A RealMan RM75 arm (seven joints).
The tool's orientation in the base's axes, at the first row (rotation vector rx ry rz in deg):
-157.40, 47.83, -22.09
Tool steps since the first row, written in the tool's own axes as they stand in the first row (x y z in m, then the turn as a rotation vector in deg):
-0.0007, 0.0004, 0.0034, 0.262, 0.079, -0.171
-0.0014, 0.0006, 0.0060, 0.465, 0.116, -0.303
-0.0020, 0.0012, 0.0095, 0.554, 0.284, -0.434
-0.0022, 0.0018, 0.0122, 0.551, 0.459, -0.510
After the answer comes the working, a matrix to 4 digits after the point.
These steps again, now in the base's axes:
0.0003, 0.0006, -0.0034, 0.116, -0.240, 0.183
0.0005, 0.0012, -0.0060, 0.217, -0.406, 0.331
0.0008, 0.0016, -0.0096, 0.162, -0.612, 0.418
0.0012, 0.0017, -0.0124, 0.047, -0.763, 0.435

The tool's axes in the first row as the columns of a matrix, in the base's axes (rounded; the answer above uses it unrounded):
0.8015, -0.5062, 0.3184
-0.5706, -0.8066, 0.1541
0.1789, -0.3052, -0.9353

